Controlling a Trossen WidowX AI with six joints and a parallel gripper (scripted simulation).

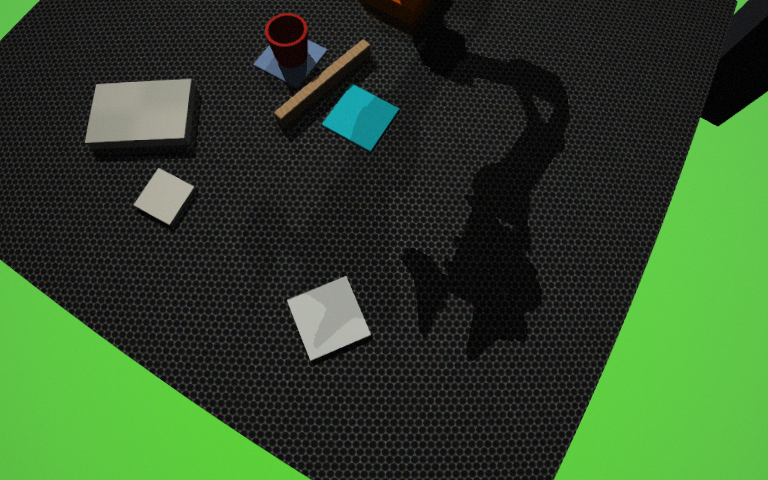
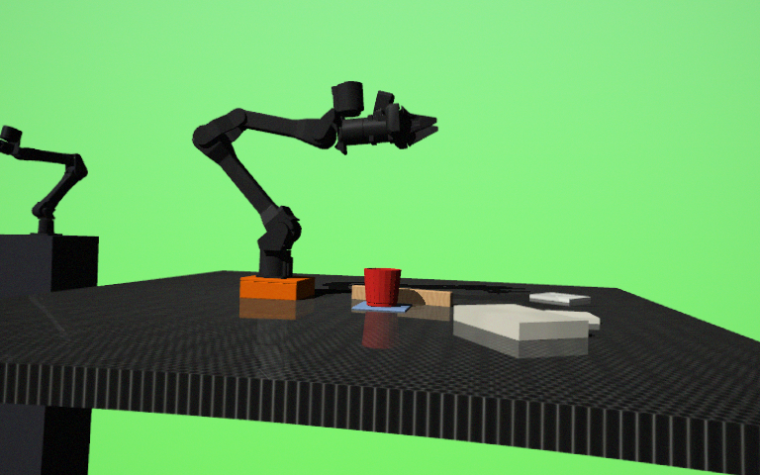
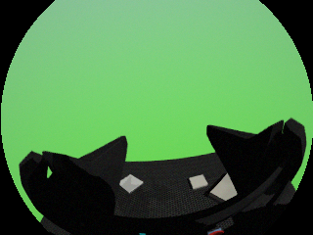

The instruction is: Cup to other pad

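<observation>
The red cup is 9 cm behind my gripper tip, 11 cm to the right of it and 34 cm below it. The rest, counted from my gripper tip: pale blue pad: 9 cm behind, 11 cm to the right, 39 cm below; wooden bar: 7 cm behind, 2 cm to the right, 37 cm below; teal pad: 4 cm behind, 7 cm to the left, 39 cm below.
</observation>
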